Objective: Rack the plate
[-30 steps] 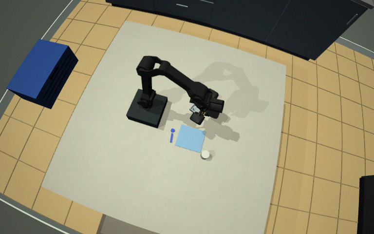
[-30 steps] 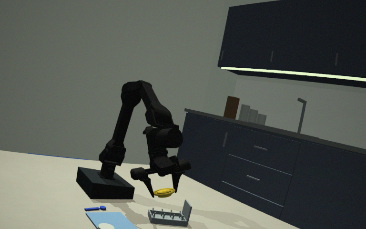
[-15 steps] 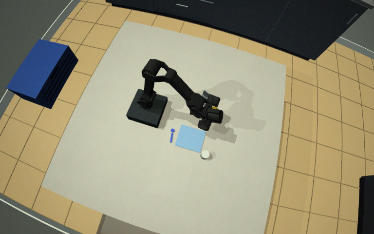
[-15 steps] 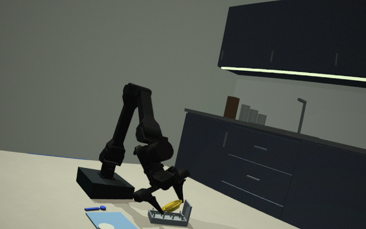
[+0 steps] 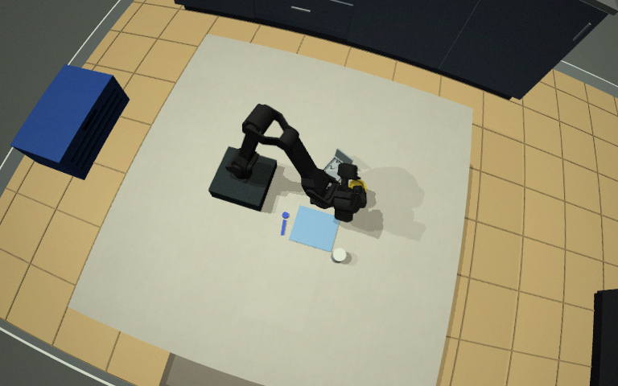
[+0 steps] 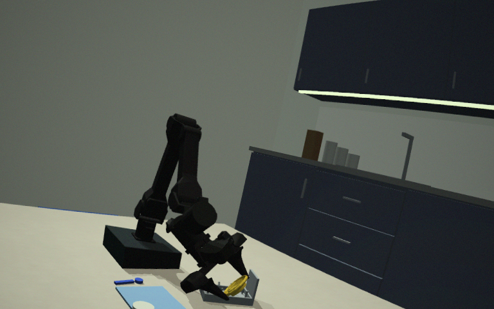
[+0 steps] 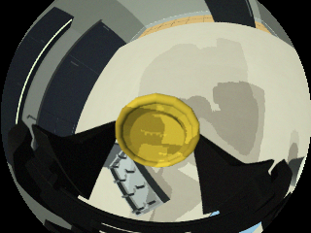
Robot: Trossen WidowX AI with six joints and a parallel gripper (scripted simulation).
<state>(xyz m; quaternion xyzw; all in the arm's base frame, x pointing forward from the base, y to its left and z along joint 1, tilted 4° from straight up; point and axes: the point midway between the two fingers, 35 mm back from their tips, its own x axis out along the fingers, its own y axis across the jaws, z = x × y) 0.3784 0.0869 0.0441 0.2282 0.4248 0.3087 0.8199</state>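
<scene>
Now: gripper tip 11 cm past the grey dish rack, 6 cm above it and 4 cm to the right of it. The rest, counted from my gripper tip: light blue mat (17 cm to the right, 8 cm below, 8 cm behind); white cup (23 cm to the right, 5 cm below, 3 cm ahead); yellow plate (1 cm to the right, 1 cm above).
</scene>
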